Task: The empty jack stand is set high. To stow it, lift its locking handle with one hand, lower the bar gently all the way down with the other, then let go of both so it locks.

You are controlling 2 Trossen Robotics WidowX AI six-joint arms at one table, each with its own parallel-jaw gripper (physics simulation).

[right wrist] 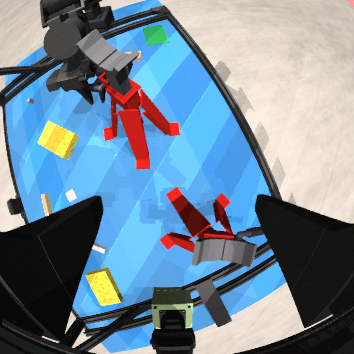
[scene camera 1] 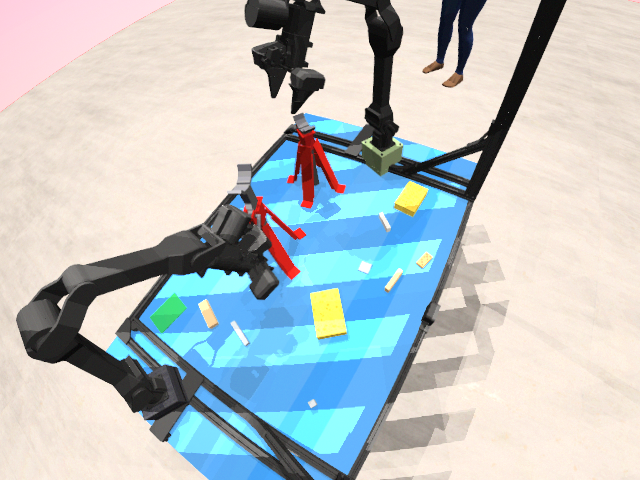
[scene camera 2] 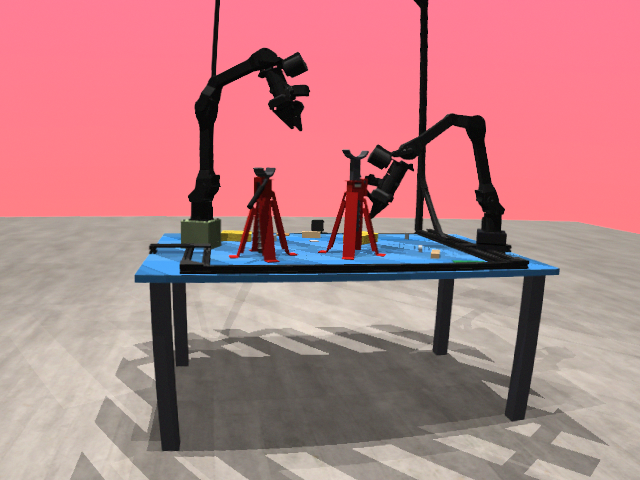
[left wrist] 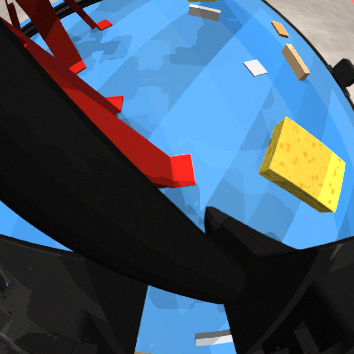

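Observation:
Two red jack stands stand on the blue table (scene camera 1: 366, 371). The nearer stand (scene camera 1: 282, 257) (scene camera 2: 353, 214) (right wrist: 131, 119) has its grey saddle bar (scene camera 1: 244, 178) (scene camera 2: 355, 159) raised high. My left gripper (scene camera 1: 255, 224) (scene camera 2: 371, 185) (right wrist: 97, 102) is at this stand's upper side, shut on its black locking handle (left wrist: 105, 197), which runs across the left wrist view against one finger. My right gripper (scene camera 1: 286, 102) (scene camera 2: 294, 124) is open and empty. It hangs high above the far stand (scene camera 1: 310, 162) (scene camera 2: 263, 214) (right wrist: 197, 218), whose bar sits low.
Two yellow sponges (scene camera 1: 328, 311) (scene camera 1: 411, 197), a green block (scene camera 1: 168, 311) and several small wooden and white blocks lie on the table. A black frame (scene camera 1: 413, 329) borders it. The right arm's olive base (scene camera 1: 382, 154) stands at the back. A person's legs (scene camera 1: 456, 38) show beyond.

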